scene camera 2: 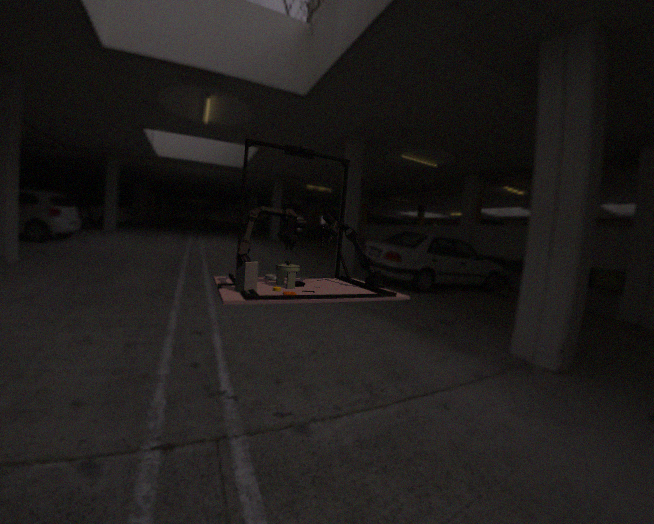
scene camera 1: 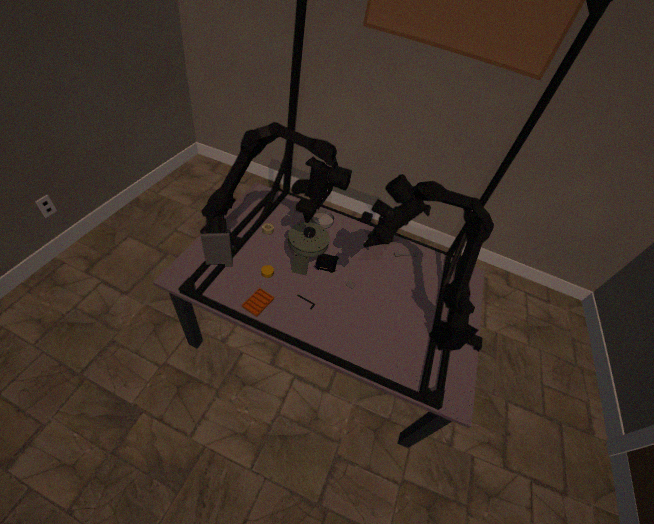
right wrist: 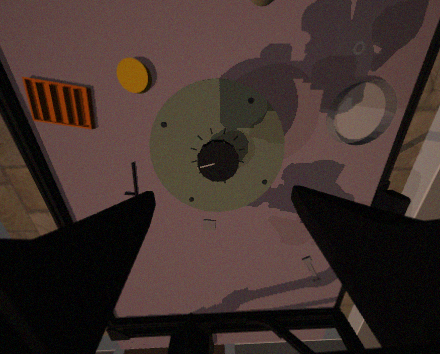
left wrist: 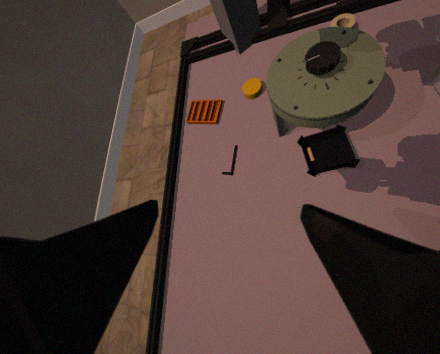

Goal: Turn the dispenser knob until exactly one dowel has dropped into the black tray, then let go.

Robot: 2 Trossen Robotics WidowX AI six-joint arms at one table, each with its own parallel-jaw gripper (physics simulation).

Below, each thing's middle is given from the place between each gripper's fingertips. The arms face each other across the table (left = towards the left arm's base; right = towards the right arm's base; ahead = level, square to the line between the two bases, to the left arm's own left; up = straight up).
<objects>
Now: the black knob [right wrist: 218, 161] 100 mm below my right hand. From my right hand the other things lie so: orange ribbed block [left wrist: 201, 111] 280 mm ahead, 240 mm below, 80 mm to the right; then olive round dispenser [right wrist: 216, 108] 100 mm below.
Right now the black knob is 22 cm to the right of my left hand, 16 cm below it and 10 cm behind it. From my left hand the other things lie so: orange ribbed block (30 cm to the right, 30 cm below, 18 cm ahead); olive round dispenser (22 cm to the right, 16 cm below, 10 cm behind).
</objects>
